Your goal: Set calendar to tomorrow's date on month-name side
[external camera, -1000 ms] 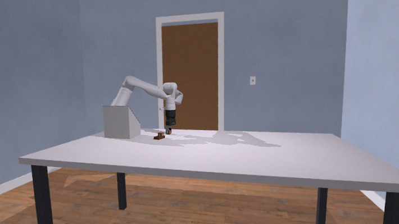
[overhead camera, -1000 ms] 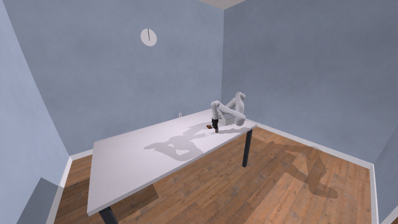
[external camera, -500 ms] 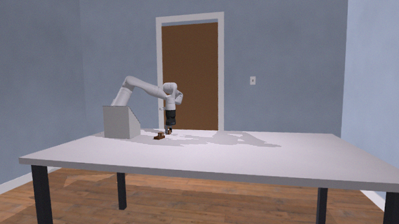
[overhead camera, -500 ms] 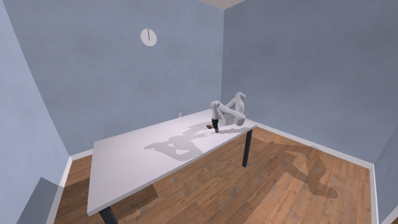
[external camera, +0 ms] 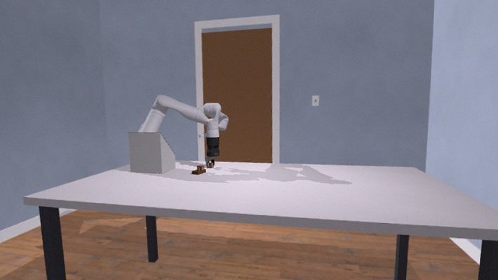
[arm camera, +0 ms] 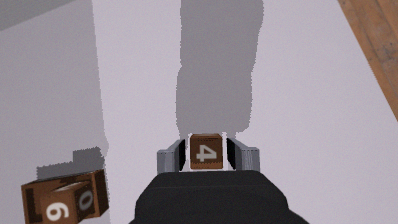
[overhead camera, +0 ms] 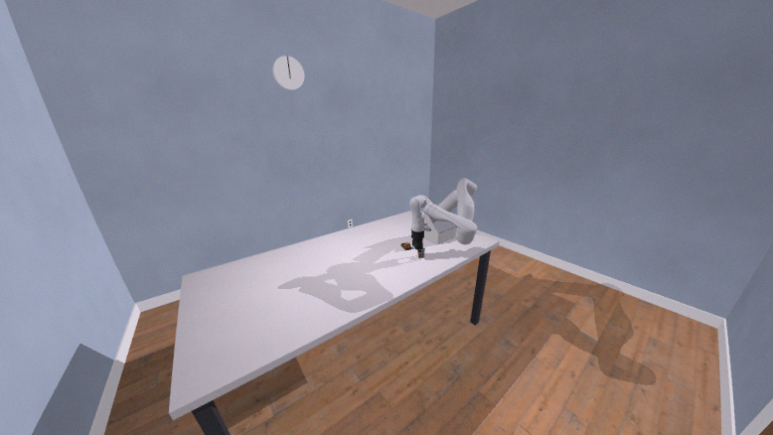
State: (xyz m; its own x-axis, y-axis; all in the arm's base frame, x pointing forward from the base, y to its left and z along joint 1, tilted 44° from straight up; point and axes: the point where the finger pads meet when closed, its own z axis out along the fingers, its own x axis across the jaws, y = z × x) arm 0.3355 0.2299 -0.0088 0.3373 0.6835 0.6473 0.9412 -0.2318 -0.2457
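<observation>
My gripper is now 10 mm above the brown cube.
</observation>
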